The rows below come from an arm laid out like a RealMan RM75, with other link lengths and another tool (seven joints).
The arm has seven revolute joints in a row. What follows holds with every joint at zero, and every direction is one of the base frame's.
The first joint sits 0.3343 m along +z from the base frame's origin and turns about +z.
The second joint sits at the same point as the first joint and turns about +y.
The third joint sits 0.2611 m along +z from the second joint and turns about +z.
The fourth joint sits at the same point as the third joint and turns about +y.
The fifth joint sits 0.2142 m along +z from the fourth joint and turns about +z.
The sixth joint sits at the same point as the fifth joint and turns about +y.
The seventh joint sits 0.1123 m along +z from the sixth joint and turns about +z.
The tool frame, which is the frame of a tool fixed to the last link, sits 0.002 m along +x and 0.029 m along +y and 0.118 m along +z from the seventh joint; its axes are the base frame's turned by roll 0, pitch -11 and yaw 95.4 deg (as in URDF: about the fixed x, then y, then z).
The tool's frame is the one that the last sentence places.
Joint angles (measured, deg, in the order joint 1, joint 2, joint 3, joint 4, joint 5, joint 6, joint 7), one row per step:
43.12 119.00 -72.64 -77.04 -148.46 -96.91 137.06
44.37 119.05 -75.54 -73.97 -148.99 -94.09 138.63
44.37 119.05 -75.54 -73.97 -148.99 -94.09 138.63
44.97 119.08 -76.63 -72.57 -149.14 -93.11 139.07
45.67 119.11 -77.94 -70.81 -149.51 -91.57 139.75
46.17 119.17 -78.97 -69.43 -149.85 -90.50 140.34
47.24 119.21 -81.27 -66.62 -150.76 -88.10 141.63
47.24 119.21 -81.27 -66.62 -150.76 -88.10 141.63
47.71 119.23 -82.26 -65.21 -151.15 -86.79 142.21
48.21 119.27 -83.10 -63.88 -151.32 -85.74 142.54
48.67 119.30 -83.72 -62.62 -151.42 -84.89 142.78
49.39 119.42 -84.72 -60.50 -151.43 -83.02 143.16
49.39 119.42 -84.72 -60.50 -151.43 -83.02 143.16
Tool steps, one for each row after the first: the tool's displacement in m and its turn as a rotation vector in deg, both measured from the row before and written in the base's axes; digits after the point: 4 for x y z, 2 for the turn. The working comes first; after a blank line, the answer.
Tool pose at each row, in the base's axes (x y z in m, rotation vector in deg; the steps are taken from these numbers as rounded here):
0.1647 0.3669 0.0222 -70.76 126.07 4.45
0.1655 0.3705 0.0090 -70.43 124.99 3.20
0.1655 0.3705 0.0090 -70.43 124.99 3.20
0.1661 0.3713 0.0037 -70.48 124.57 2.44
0.1676 0.3736 -0.0026 -70.22 123.90 1.92
0.1694 0.3746 -0.0075 -69.88 123.40 1.32
0.1742 0.3778 -0.0167 -69.23 121.83 0.33
0.1742 0.3778 -0.0167 -69.23 121.83 0.33
0.1768 0.3798 -0.0209 -68.85 121.14 0.09
0.1785 0.3808 -0.0249 -68.79 120.62 -0.29
0.1803 0.3816 -0.0283 -68.66 120.27 -0.70
0.1824 0.3837 -0.0347 -68.55 119.83 -0.83
0.1824 0.3837 -0.0347 -68.55 119.83 -0.83

0.0008 0.0036 -0.0132 -0.26 -1.45 -0.14
0.0000 0.0000 0.0000 0.00 0.00 0.00
0.0006 0.0008 -0.0053 -0.35 -0.61 -0.01
0.0015 0.0023 -0.0063 0.01 -0.82 -0.06
0.0018 0.0010 -0.0049 -0.06 -0.73 -0.19
0.0048 0.0032 -0.0092 0.17 -1.85 -0.11
0.0000 0.0000 0.0000 0.00 0.00 0.00
0.0026 0.0020 -0.0042 0.24 -0.77 -0.06
0.0017 0.0010 -0.0040 -0.05 -0.58 0.05
0.0018 0.0008 -0.0034 -0.09 -0.47 -0.07
0.0021 0.0021 -0.0064 0.10 -0.44 0.05
0.0000 0.0000 0.0000 0.00 0.00 0.00

